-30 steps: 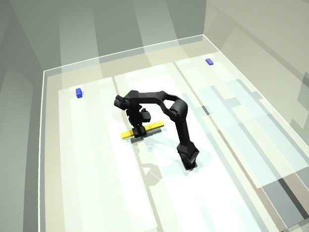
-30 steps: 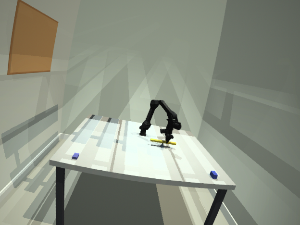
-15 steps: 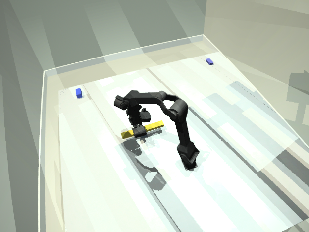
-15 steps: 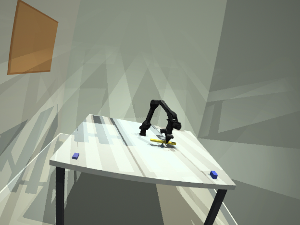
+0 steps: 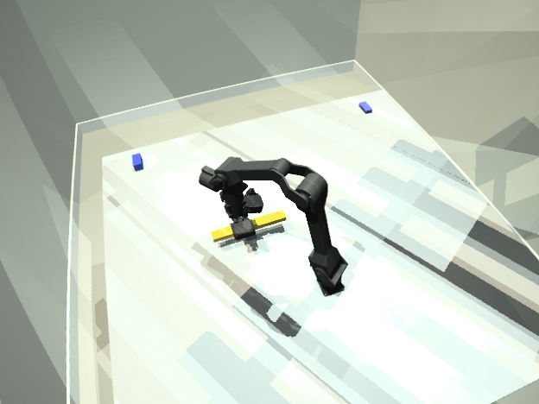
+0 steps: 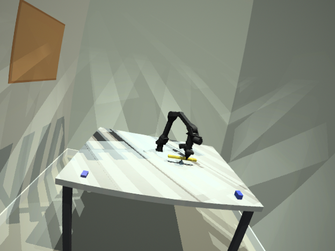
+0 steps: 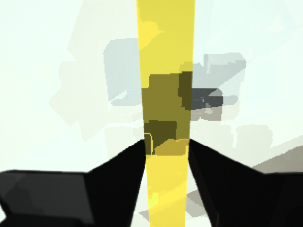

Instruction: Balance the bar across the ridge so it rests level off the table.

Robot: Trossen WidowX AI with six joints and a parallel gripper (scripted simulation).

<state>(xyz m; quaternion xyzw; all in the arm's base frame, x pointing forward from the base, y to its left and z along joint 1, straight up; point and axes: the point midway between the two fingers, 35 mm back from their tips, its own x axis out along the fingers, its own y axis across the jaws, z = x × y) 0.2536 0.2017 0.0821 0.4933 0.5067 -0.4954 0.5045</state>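
Right now the bar is 3 cm to the right of my gripper tip.
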